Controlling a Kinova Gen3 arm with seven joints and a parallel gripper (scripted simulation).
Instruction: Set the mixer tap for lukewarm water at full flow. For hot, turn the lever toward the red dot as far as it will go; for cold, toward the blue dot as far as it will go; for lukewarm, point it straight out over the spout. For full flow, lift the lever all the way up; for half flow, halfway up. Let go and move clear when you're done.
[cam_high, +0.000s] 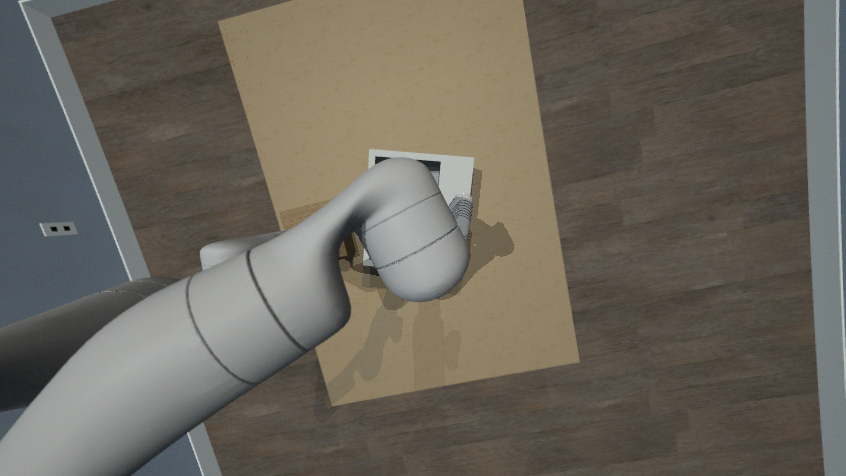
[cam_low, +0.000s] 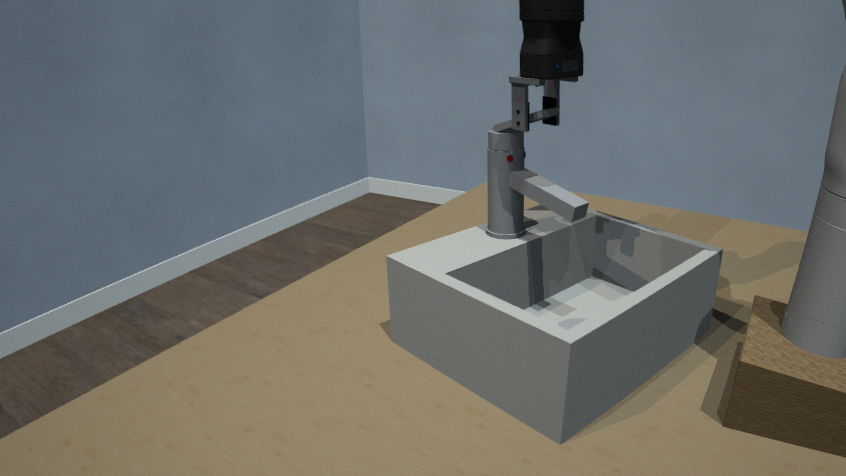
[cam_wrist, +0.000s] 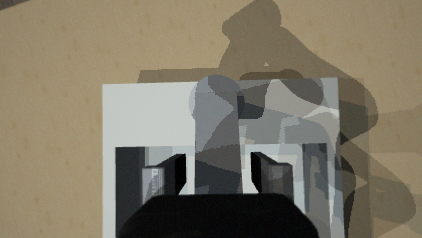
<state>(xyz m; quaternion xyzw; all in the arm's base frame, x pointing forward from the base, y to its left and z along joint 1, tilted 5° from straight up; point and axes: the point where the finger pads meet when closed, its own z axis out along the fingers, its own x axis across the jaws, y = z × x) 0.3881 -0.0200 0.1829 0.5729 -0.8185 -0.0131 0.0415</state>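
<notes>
My gripper is now 20 mm short of the flat lever, 10 mm to the left of it and 10 mm above it. The rest, counted from my hand: grey square sink: 250 mm below, 60 mm behind, 20 mm to the left; grey mixer tap: 60 mm below, 30 mm ahead, 10 mm to the right.
</notes>
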